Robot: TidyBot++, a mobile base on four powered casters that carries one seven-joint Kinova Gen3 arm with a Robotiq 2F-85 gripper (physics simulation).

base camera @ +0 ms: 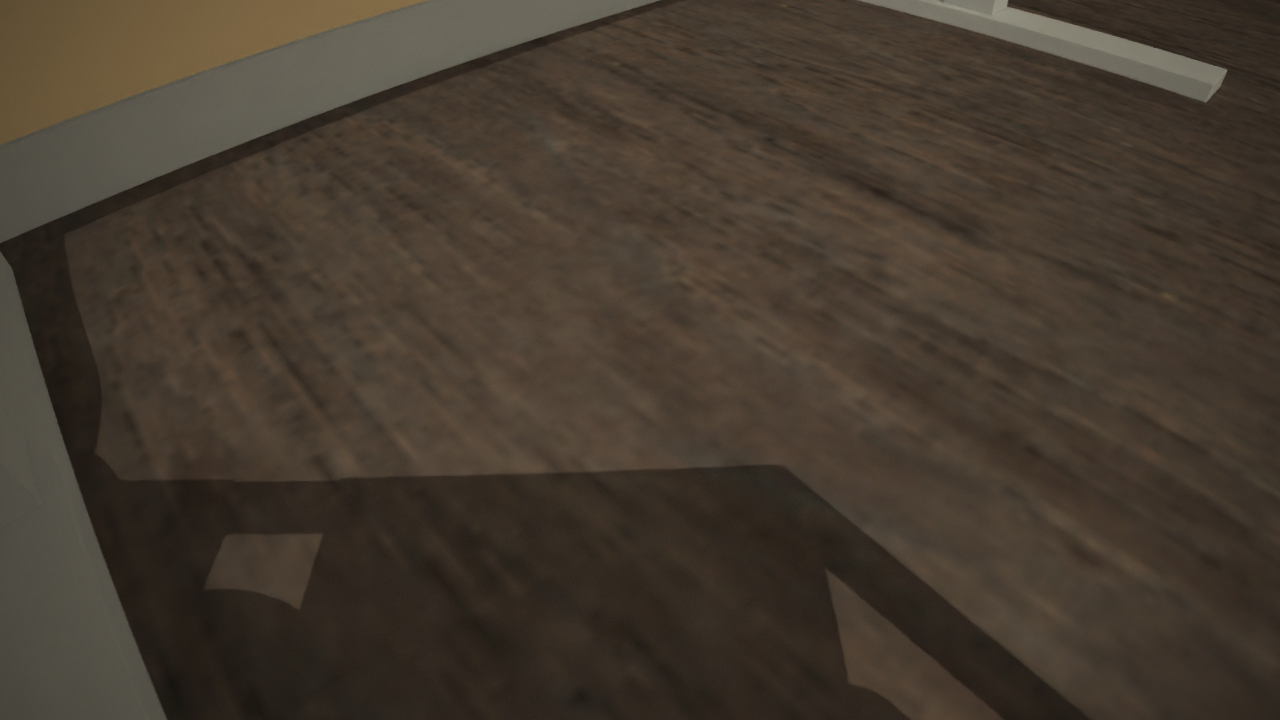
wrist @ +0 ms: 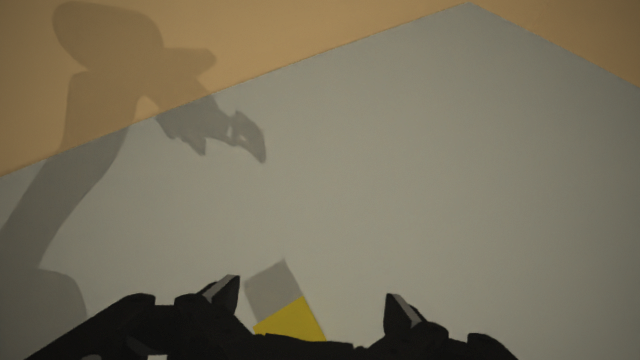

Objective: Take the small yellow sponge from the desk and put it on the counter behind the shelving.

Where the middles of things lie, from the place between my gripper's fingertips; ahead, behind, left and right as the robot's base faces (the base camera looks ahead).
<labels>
My hand is 3 cm past the small yellow sponge (wrist: 296, 320), 1 cm to the right of it and 18 cm above it.
</labels>
